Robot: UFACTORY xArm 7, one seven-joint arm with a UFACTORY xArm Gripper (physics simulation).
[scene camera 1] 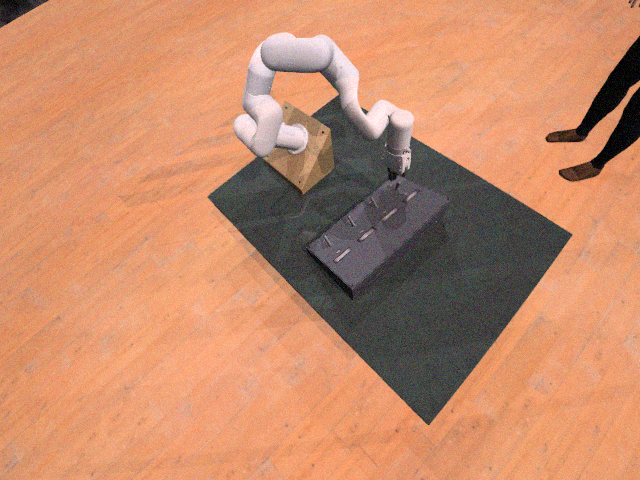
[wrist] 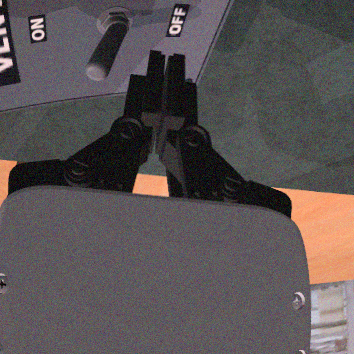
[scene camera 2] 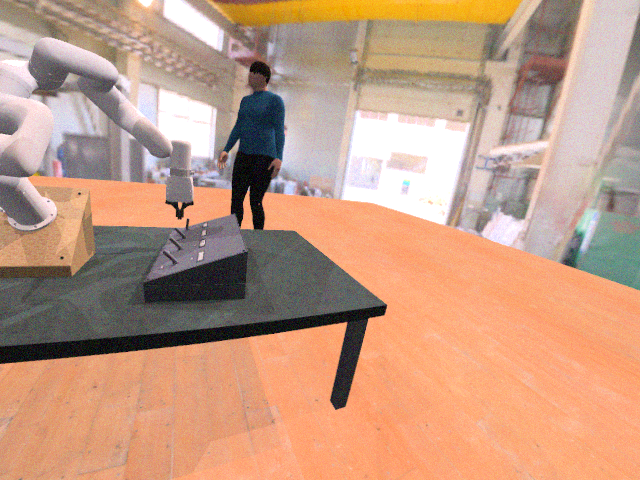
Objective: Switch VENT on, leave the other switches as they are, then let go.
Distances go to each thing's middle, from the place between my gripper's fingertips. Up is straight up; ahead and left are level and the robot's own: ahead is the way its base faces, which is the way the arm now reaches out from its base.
Right now my hand is 180 mm to the left of the dark switch panel (scene camera 1: 359, 254), 100 mm short of it and 50 mm above it.
